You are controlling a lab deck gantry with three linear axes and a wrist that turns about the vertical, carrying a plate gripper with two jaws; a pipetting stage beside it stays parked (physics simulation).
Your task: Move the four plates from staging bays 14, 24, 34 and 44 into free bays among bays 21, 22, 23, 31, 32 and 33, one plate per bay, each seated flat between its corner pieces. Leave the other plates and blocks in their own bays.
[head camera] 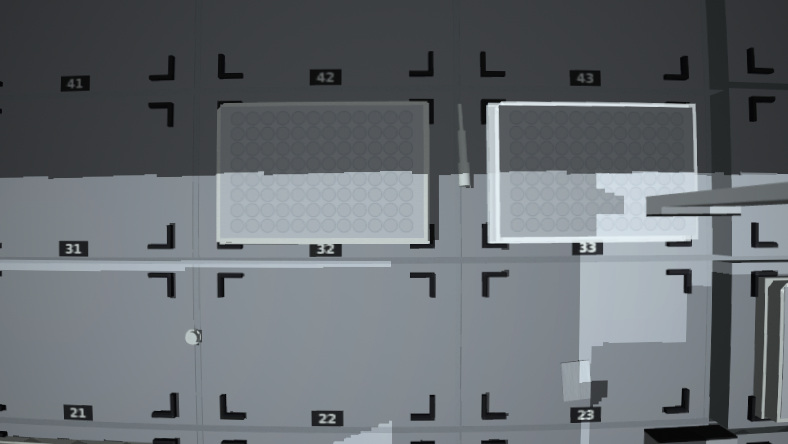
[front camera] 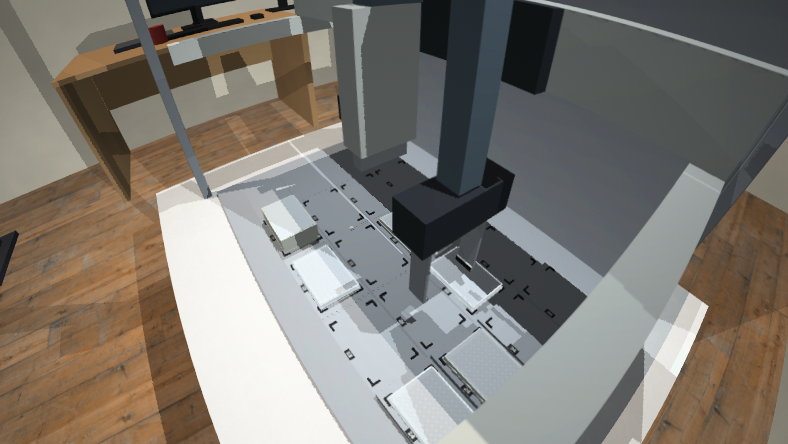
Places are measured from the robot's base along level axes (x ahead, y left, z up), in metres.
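Pixels of known places: gripper, fingertip midpoint: (head camera: 684, 322) (front camera: 442, 279); robot's base, link origin: (front camera: 264, 221).
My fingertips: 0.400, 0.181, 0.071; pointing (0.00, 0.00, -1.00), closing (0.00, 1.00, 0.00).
Ahead of a thing's pixels: the offset from my fingertips to its top centre, as dx, dy, dz. "spot": to the spot under its first point.
My gripper (front camera: 443, 282) (head camera: 689, 319) is open and empty, its jaws spread above the right part of bays 23 and 33. One plate @(-0.172, +0.075, -0.057) (head camera: 322, 173) lies between the corner pieces of bay 32; in the front view it is mostly hidden behind my gripper body. Another plate @(-0.008, +0.076, -0.057) (front camera: 479, 295) (head camera: 551, 182) lies in bay 33, partly under one jaw in the head view. A plate @(+0.156, -0.032, -0.042) (front camera: 479, 358) (head camera: 772, 352) is in staging bay 24, cut by the frame edge in the head view. A plate @(+0.156, -0.139, -0.042) (front camera: 430, 402) is in staging bay 14. Bays 21, 22, 23 and 31 hold no plate.
A tall pale block @(-0.336, -0.139, -0.029) (front camera: 297, 223) and a white plate @(-0.172, -0.139, -0.057) (front camera: 325, 275) stand in the front row. A thin pen-like piece @(-0.088, +0.093, -0.064) (head camera: 463, 154) lies between bays 32 and 33, a small cap @(-0.256, -0.026, -0.067) (head camera: 193, 336) between 21 and 22, and a small pale square @(spot: -0.017, -0.055, -0.070) (head camera: 573, 381) in bay 23.
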